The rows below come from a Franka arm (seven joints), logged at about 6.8 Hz.
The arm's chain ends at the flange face. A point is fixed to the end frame.
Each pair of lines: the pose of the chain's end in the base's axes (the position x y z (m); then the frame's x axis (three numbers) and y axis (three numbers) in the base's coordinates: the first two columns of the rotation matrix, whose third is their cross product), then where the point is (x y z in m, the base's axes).
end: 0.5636, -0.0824, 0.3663, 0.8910, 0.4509, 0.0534, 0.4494, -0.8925, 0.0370
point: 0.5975 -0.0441 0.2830
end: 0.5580, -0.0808, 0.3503, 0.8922, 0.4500, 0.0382, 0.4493, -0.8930, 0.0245
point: 0.5903 -0.0422 0.2665
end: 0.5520, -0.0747, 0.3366, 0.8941, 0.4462, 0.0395, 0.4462, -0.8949, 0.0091
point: 0.5840 -0.0350 0.2532
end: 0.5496, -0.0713, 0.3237, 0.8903, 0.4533, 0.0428, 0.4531, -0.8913, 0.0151
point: 0.5817 -0.0317 0.2403
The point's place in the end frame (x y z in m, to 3 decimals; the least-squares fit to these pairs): 0.043 -0.022 0.085
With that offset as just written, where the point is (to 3 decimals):
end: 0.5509, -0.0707, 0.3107, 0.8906, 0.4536, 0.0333, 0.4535, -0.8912, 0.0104
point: 0.582 -0.031 0.227
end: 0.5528, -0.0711, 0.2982, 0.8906, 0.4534, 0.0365, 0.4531, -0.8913, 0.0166
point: 0.585 -0.032 0.214
